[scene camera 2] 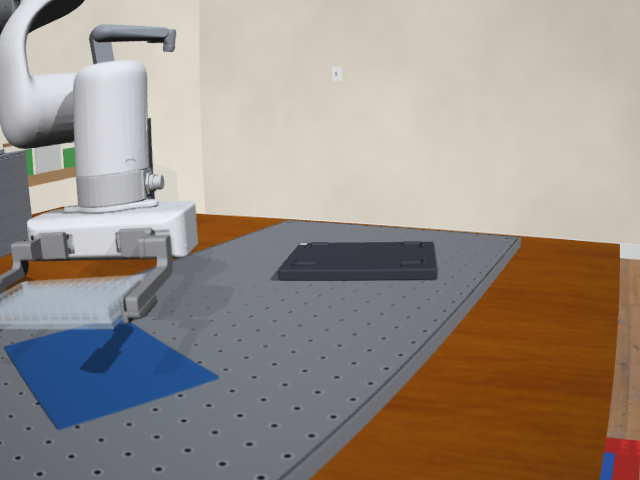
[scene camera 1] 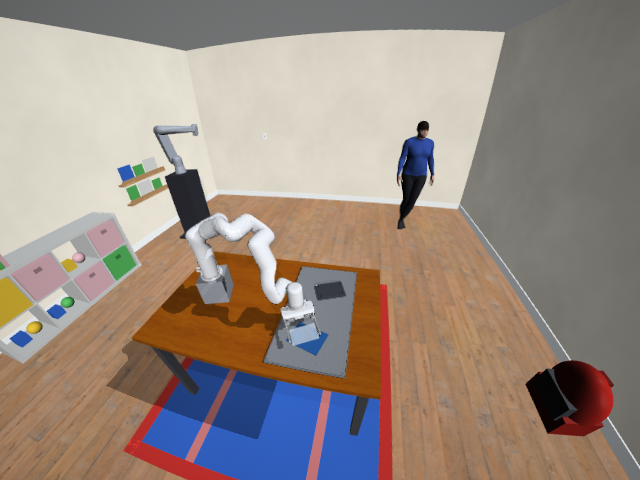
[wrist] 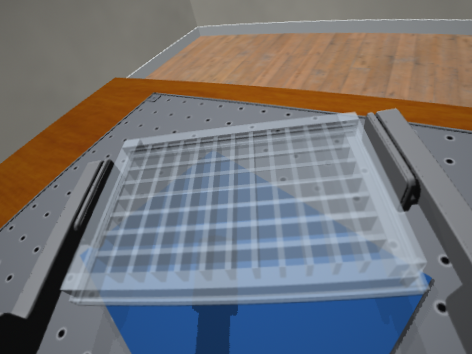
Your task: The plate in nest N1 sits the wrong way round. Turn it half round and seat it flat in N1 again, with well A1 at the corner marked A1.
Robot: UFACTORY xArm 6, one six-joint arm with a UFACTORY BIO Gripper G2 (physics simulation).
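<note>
My gripper (scene camera 1: 303,333) (scene camera 2: 67,304) (wrist: 247,185) is shut on the clear well plate (scene camera 1: 301,334) (scene camera 2: 62,304) (wrist: 240,220), with one finger at each of two opposite sides. The plate is held roughly level a little above the blue mat, and the gripper's shadow falls on that mat. The dark nest (scene camera 1: 329,290) (scene camera 2: 361,258) stands apart on the grey perforated board, with no plate on it. A small light mark shows at its far left corner in the second scene view. The A1 marking on the plate cannot be read.
The blue mat (scene camera 1: 316,346) (scene camera 2: 113,387) (wrist: 270,325) lies turned at an angle on the grey board (scene camera 1: 336,330) (scene camera 2: 330,320) (wrist: 190,110). The board lies on the wooden table (scene camera 1: 242,346) (scene camera 2: 465,361) (wrist: 65,130). A person (scene camera 1: 417,157) is on the floor beyond the table.
</note>
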